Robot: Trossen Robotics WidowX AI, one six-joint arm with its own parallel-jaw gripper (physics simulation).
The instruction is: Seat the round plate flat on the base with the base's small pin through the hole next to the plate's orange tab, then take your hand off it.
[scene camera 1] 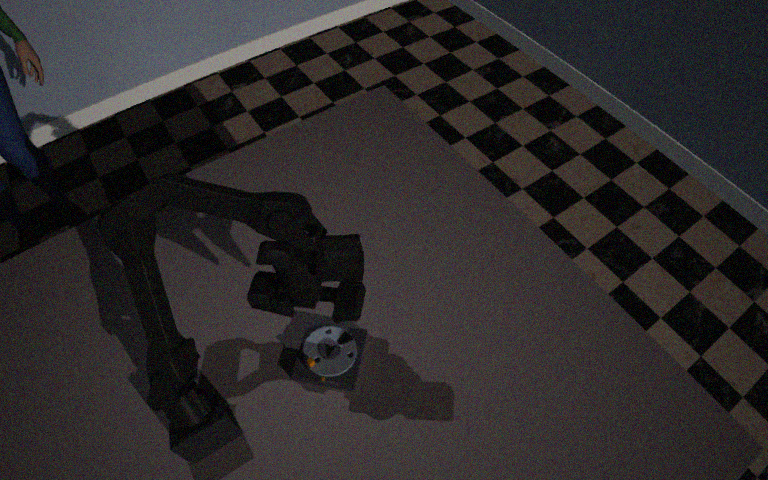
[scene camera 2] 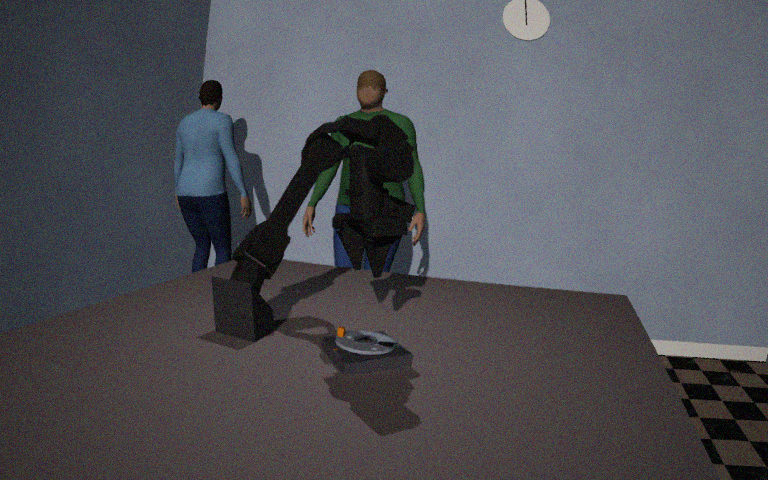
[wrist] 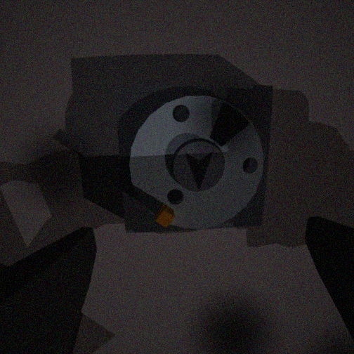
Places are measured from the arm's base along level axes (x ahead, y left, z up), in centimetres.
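Pixels of known places: gripper, fingertip midpoint: [scene camera 1: 315, 318] [scene camera 2: 367, 273]; arm's base, link origin: [scene camera 1: 195, 421] [scene camera 2: 240, 292].
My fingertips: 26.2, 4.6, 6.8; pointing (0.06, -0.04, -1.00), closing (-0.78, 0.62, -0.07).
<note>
Ahead of a thing's pixels: the offset from my fingertips to its top centre, as dx, dy, dz. Level surfaces: height alone.
The round light-grey plate @[+0.9, -1.7, -9.9] [scene camera 1: 341, 366] [scene camera 2: 368, 349] [wrist: 150, 140] lies over the dark square base @[+0.8, -1.7, -11.5] [scene camera 1: 305, 323] [scene camera 2: 373, 363] [wrist: 95, 85]. Its orange tab @[-3.6, -2.7, -9.9] [scene camera 1: 311, 362] [scene camera 2: 340, 332] [wrist: 165, 217] is on the arm-base side. In the wrist view a dark round hole is beside the tab; whether the small pin is in it, I cannot tell. The base's round hub with a dark arrow [wrist: 199, 170] shows through the plate's middle. Whether the plate is fully flat is unclear. My gripper [scene camera 1: 317, 312] [scene camera 2: 368, 272] [wrist: 202, 234] is open and empty, above the table behind the base, apart from the plate.
The table top @[dz -15.3] [scene camera 1: 453, 283] [scene camera 2: 169, 407] carries the arm's mount [scene camera 1: 206, 430] [scene camera 2: 233, 308]. Arm shadows fall across the base and table. Beyond the table edge stand a person in green [scene camera 2: 416, 169] and one in light blue [scene camera 2: 203, 152], near the wall.
</note>
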